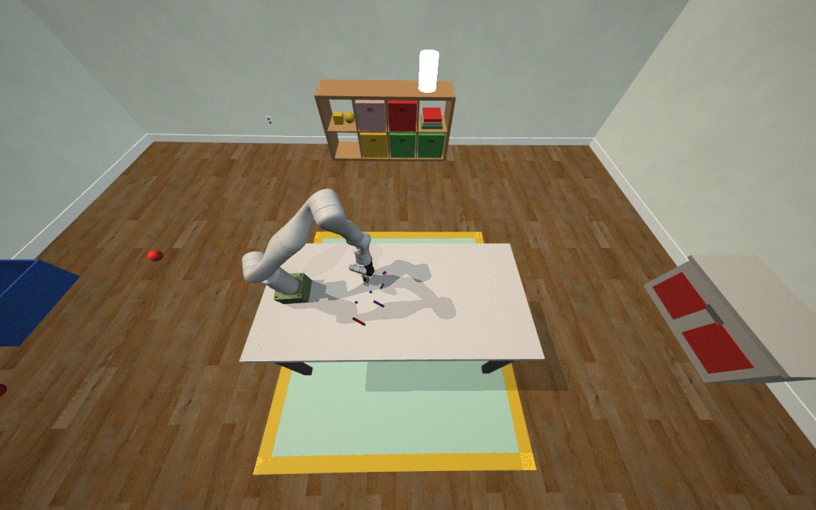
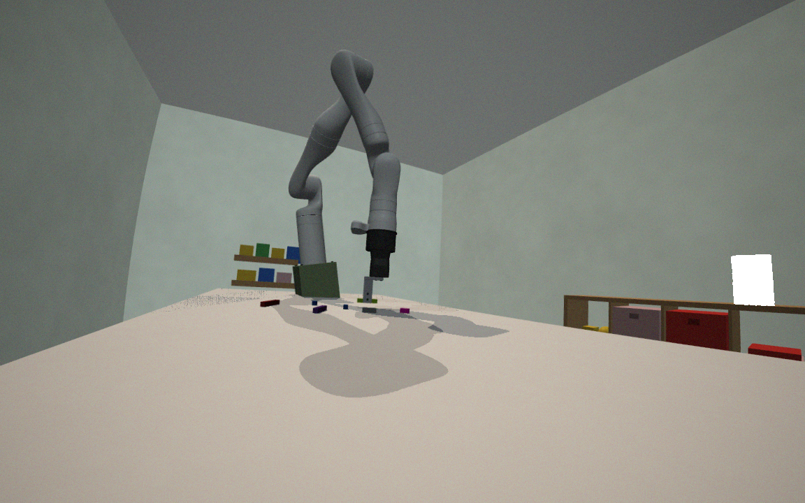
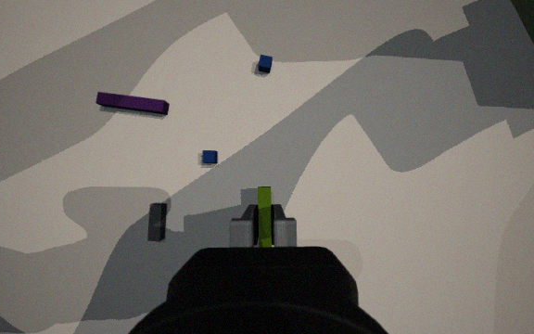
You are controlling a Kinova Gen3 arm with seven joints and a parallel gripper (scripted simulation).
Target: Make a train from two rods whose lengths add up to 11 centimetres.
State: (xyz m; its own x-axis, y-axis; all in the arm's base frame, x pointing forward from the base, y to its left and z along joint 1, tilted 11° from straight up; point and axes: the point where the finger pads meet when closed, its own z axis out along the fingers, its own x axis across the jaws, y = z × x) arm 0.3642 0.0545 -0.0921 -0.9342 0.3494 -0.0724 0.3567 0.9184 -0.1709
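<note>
Right now the purple rod is 7 cm ahead of my hand, 13 cm to the right of it and 3 cm below it. From my hand the other things lie so: lime rod (1 cm below); then small blue rod (2 cm ahead, 6 cm to the right, 3 cm below); then grey rod (9 cm ahead, 3 cm to the right, 3 cm below).
</note>
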